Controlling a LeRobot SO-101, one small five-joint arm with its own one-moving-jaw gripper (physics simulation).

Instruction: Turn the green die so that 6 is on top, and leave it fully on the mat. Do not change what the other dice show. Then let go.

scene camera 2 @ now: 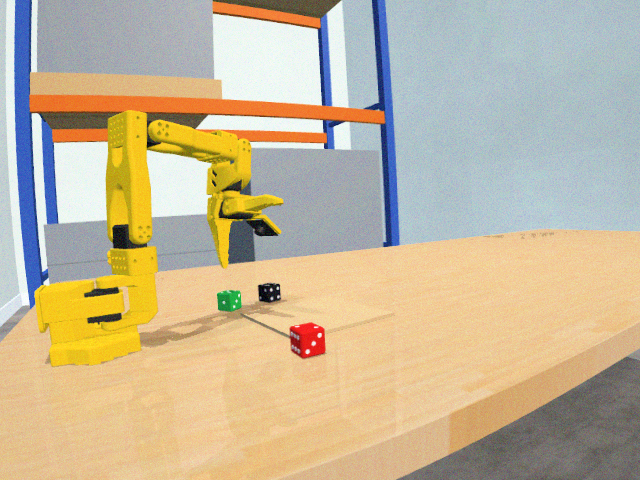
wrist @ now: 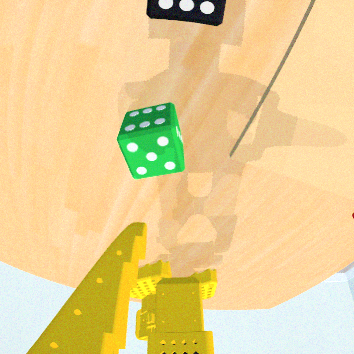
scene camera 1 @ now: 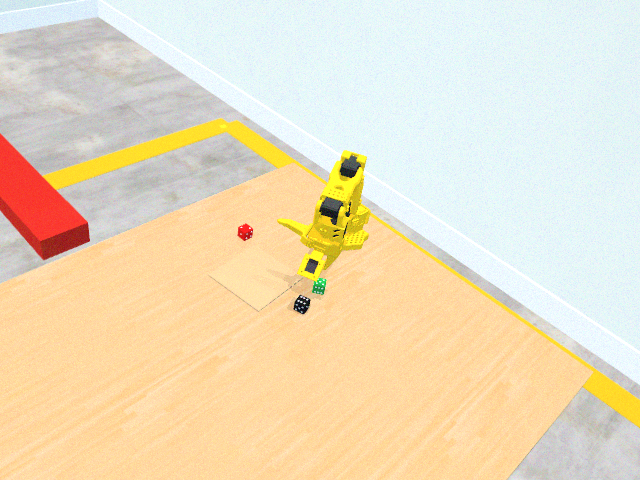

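There's a green die [wrist: 149, 138] that I can see, and a red die [scene camera 2: 307, 340] as well. I'm also seeing a wooden mat [scene camera 2: 333, 314] [scene camera 1: 254, 276].
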